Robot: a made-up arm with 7 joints. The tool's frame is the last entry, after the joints.
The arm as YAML. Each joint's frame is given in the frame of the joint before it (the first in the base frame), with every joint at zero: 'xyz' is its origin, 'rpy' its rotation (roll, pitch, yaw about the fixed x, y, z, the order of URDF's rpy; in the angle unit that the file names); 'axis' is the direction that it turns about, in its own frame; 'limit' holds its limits. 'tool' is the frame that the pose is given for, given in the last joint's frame.
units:
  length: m
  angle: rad
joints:
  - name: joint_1
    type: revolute
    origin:
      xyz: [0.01, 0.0, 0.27]
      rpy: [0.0, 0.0, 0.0]
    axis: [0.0, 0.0, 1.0]
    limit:
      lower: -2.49
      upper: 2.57
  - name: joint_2
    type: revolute
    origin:
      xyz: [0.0, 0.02, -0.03]
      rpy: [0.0, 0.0, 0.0]
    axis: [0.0, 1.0, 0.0]
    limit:
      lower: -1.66
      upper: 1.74
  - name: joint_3
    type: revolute
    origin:
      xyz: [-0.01, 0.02, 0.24]
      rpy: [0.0, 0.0, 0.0]
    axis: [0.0, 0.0, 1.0]
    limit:
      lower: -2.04
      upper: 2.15
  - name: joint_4
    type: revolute
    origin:
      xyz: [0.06, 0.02, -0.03]
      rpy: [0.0, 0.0, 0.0]
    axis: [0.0, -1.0, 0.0]
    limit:
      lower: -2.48
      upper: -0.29
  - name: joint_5
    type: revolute
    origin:
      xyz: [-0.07, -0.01, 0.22]
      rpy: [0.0, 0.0, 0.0]
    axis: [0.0, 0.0, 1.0]
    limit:
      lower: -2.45
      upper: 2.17
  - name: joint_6
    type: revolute
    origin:
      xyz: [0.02, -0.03, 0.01]
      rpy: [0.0, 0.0, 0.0]
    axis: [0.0, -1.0, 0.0]
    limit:
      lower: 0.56
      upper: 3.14
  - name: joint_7
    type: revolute
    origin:
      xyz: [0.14, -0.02, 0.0]
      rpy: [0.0, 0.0, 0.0]
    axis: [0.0, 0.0, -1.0]
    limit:
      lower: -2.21
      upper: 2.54
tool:
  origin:
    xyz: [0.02, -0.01, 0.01]
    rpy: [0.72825, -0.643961, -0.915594]
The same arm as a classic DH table. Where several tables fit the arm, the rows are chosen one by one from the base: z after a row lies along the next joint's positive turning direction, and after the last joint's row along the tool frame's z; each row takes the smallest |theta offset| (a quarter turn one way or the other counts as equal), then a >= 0, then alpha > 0; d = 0 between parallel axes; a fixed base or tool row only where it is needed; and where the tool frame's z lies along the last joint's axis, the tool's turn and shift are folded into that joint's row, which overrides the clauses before.
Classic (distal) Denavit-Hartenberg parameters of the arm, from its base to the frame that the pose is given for. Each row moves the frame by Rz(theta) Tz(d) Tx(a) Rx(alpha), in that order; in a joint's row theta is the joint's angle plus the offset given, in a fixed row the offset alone. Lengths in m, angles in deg.
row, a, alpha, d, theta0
base (fixed), 0.01, 0, 0, 0
joint_1, 0, -90, 0.24, 0
joint_2, -0.01, 90, 0.04, 0
joint_3, 0.06, 90, 0.21, 0
joint_4, -0.07, -90, -0.01, 0
joint_5, 0.02, 90, 0.23, 0
joint_6, 0.14, 90, 0.05, 0
joint_7, 0.0112, -126.65, -0.0244, 86.41
tool (fixed), 0, 0, -0.0241, 48.44
Joint limits (deg, base to tool): -142.67..147.25 -95.11..99.69 -116.88..123.19 -142.09..-16.62 -140.37..124.33 32.09..179.91 -126.62..145.53

